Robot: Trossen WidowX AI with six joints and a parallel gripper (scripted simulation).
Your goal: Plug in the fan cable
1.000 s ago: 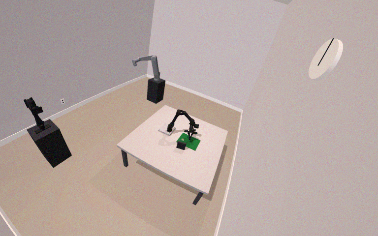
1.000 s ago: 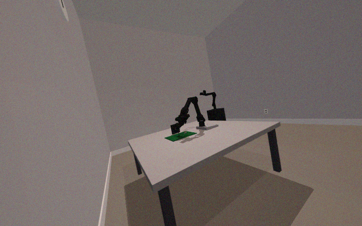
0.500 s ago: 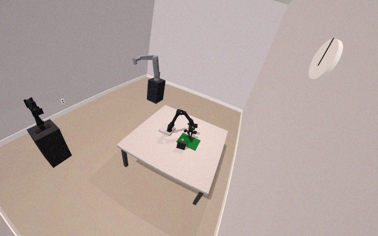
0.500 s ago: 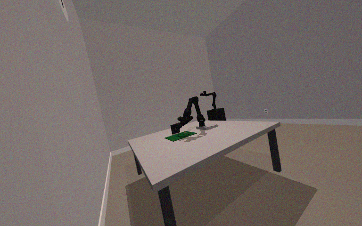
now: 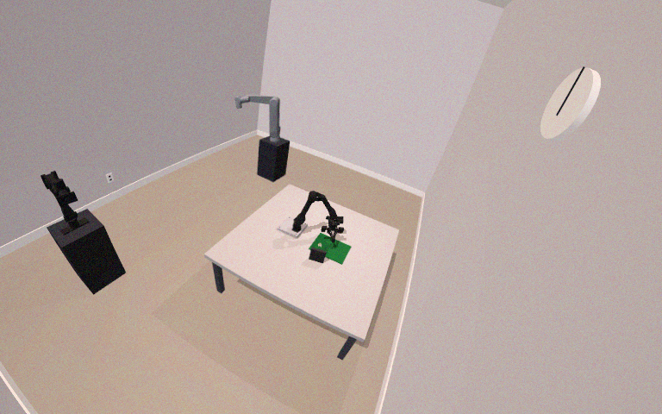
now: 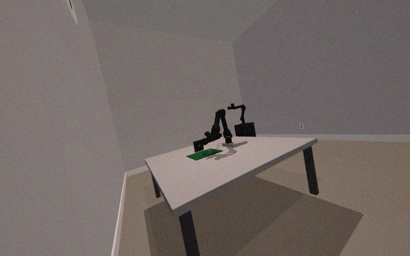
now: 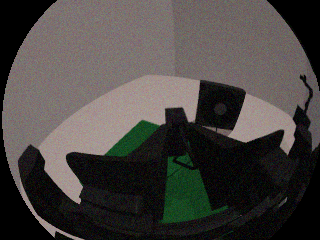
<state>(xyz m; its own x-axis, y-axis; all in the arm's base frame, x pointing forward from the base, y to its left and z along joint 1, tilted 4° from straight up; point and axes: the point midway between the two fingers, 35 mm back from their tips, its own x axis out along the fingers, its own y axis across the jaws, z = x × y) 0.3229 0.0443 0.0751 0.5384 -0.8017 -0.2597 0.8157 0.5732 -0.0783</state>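
Now: gripper tip 13 cm above the green board and 1 cm to the right of it. Round my gripper tip: pale header (12 cm below, 9 cm behind, 3 cm to the right); black fan (18 cm to the right, 6 cm below, 4 cm behind); black plug (1 cm below).
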